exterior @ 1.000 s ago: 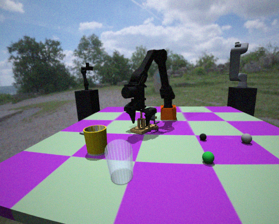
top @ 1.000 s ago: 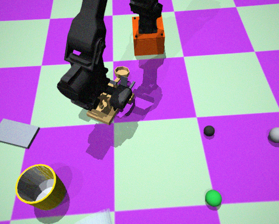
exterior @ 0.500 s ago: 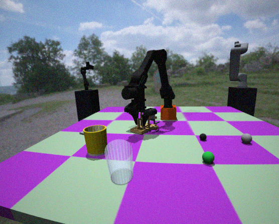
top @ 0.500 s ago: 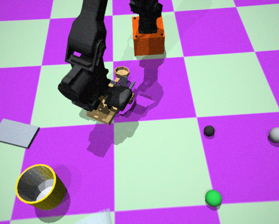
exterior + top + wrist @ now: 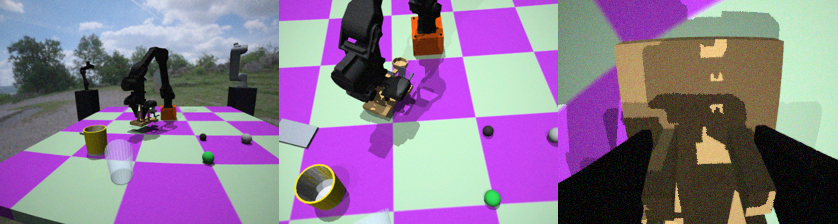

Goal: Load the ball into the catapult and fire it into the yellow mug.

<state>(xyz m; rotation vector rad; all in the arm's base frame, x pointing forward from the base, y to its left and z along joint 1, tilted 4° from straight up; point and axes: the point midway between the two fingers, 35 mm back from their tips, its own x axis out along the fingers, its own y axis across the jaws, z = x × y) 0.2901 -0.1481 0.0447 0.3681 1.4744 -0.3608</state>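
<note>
Right now my gripper tip is 90 mm short of the black ball, 320 mm to the right of it and 60 mm above it. Also, from my gripper tip: yellow mug: 250 mm ahead, 130 mm to the right, 50 mm below; grey slab: 70 mm ahead, 260 mm to the right, 70 mm below; wooden catapult: 60 mm behind, 50 mm to the left, 20 mm above.
</note>
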